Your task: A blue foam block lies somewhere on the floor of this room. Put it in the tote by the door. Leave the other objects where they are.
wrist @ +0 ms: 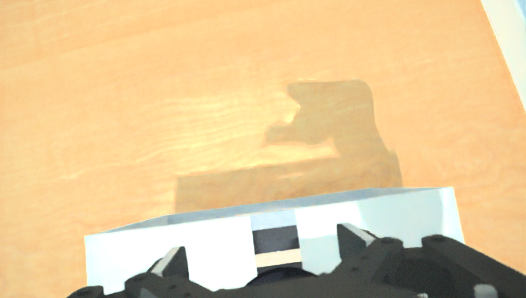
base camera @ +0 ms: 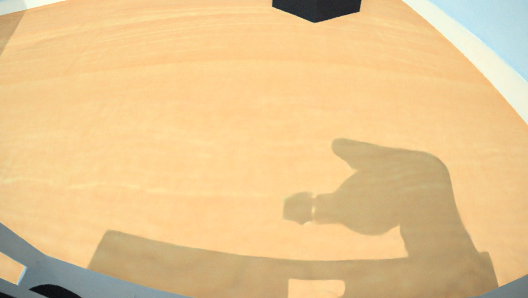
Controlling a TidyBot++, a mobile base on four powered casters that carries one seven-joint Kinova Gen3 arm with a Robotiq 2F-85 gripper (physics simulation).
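Frame: origin at the arm's base, x ahead, y left, z up, level; centimetres.
Seen in the pictures: gripper, fingertip midpoint: (wrist: 263,251).
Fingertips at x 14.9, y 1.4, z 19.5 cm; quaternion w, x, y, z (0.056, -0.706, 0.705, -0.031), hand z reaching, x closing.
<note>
A point is followed by its place in that frame.
My gripper (wrist: 263,251) {z 19.5, x 14.9, y 1.4 cm} is open, its two dark fingers wide apart above the light top of my own base in the wrist view, with nothing between them. The blue foam block does not show in either view. The tote by the door cannot be made out in either view. In the base camera view the gripper itself does not show; the arm's shadow falls on the floor.
A dark box-like object (base camera: 316,10) {z -34.8, x 99.7, y -10.2 cm} stands on the wooden floor (base camera: 175,125) {z -39.7, x 46.8, y 17.9 cm} (wrist: 150,100) {z -39.7, x 47.0, y 29.1 cm} at the top of the base camera view, partly cut off. A pale skirting board (base camera: 475,55) {z -36.4, x 95.3, y -71.9 cm} (wrist: 505,55) {z -39.1, x 48.0, y -77.6 cm} and light blue wall (base camera: 500,30) {z -23.3, x 91.1, y -73.7 cm} run along the right.
</note>
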